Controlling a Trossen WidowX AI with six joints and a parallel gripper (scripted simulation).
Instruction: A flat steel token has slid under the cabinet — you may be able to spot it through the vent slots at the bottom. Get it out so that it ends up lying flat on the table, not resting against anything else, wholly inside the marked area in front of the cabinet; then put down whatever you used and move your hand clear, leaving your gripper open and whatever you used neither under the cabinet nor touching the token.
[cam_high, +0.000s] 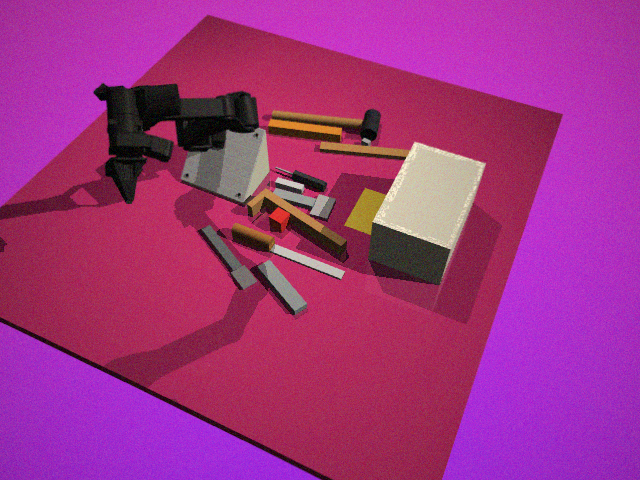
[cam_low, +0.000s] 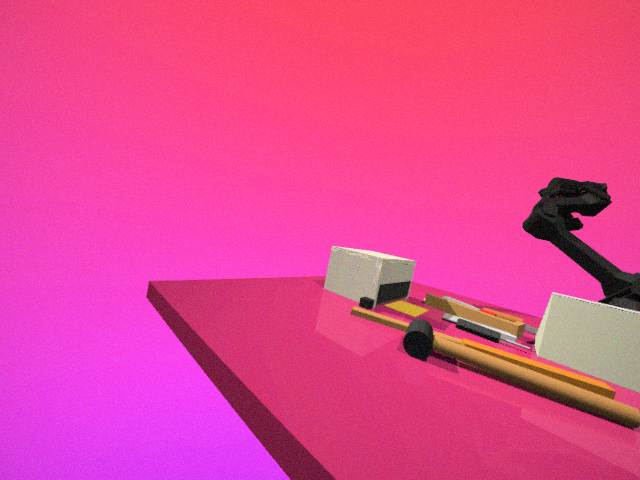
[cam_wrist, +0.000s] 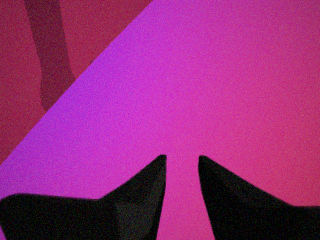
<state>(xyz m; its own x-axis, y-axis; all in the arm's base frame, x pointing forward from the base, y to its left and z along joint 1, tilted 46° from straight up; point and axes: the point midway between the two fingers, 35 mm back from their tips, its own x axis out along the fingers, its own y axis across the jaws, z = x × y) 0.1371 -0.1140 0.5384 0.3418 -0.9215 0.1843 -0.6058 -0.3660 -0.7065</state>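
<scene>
Right now the orange bar is 70 mm ahead of my gripper tip, 700 mm to the left of it and 400 mm below it. From my gripper tip the other things lie so: red cube (130 mm ahead, 340 mm to the left, 390 mm below); dark screwdriver (110 mm ahead, 520 mm to the left, 400 mm below); grey token (530 mm ahead, 520 mm to the left, 410 mm below).
</scene>
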